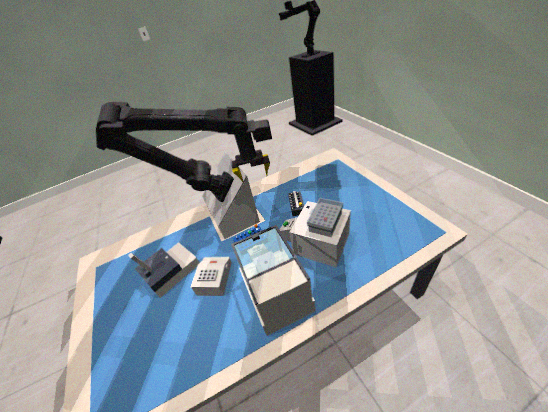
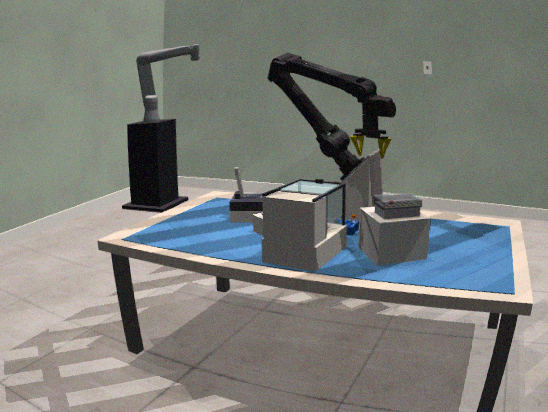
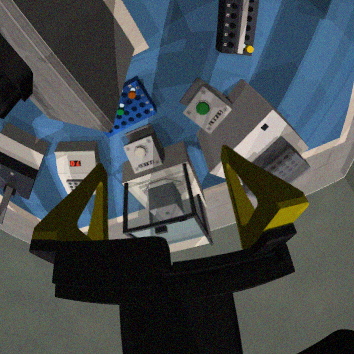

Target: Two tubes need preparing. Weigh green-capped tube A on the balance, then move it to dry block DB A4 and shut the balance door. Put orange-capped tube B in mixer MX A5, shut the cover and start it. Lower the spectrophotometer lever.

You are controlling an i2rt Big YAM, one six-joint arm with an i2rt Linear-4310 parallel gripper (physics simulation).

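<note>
Green-capped tube A (image 3: 120, 112) and orange-capped tube B (image 3: 132, 95) stand in the blue rack (image 3: 142, 107) (image 2: 353, 227). My gripper (image 1: 254, 177) (image 2: 372, 155) (image 3: 161, 158) is open and empty, high above the table. The balance (image 1: 287, 312) (image 2: 290, 230) has a glass chamber; its door state is unclear. The mixer (image 1: 320, 247) (image 2: 395, 237) carries a grey gridded top (image 1: 325, 214) (image 3: 280, 162); its cover state is unclear. A black block with wells (image 1: 296, 201) (image 3: 230, 25), apparently the dry block, holds a yellow-capped tube. The spectrophotometer lever (image 1: 138, 261) (image 2: 238, 181) is raised.
A white keypad box with a red display (image 1: 211, 275) (image 3: 75, 163) stands between spectrophotometer and balance. A green-button box (image 3: 202, 107) stands by the mixer, a knob box (image 3: 141, 151) by the balance. The tall grey arm mount (image 1: 237, 207) (image 2: 357, 187) rises beside the blue rack.
</note>
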